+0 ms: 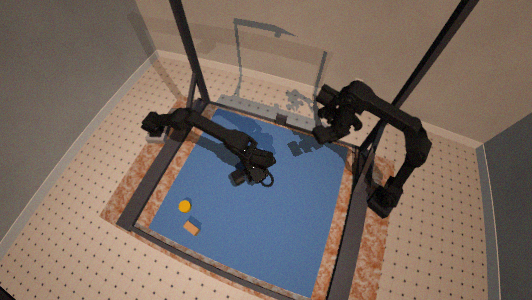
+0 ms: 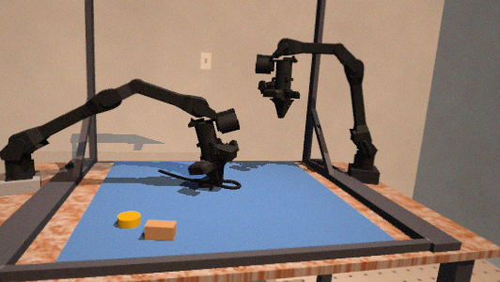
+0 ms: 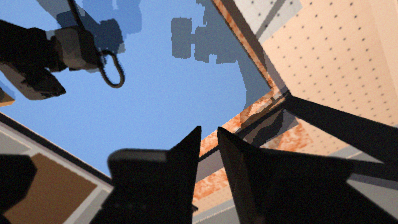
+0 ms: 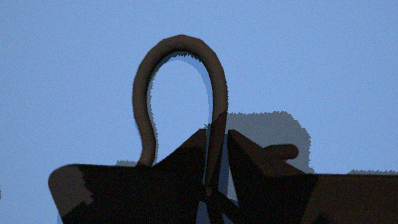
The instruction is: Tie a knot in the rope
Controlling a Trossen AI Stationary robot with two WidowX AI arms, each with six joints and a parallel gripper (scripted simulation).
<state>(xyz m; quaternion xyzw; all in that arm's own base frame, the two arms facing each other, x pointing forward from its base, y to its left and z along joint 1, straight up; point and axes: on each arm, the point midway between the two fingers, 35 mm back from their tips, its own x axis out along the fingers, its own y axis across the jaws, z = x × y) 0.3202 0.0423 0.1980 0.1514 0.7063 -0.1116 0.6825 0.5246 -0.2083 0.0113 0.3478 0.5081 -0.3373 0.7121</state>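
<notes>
Right now the blue mat is 50 mm ahead of my right hand, 40 mm below it and 10 mm to the left of it. Also, from my right hand: yellow disc: 240 mm to the right, 230 mm ahead, 30 mm below; then orange block: 300 mm ahead, 170 mm to the right, 20 mm below.
</notes>
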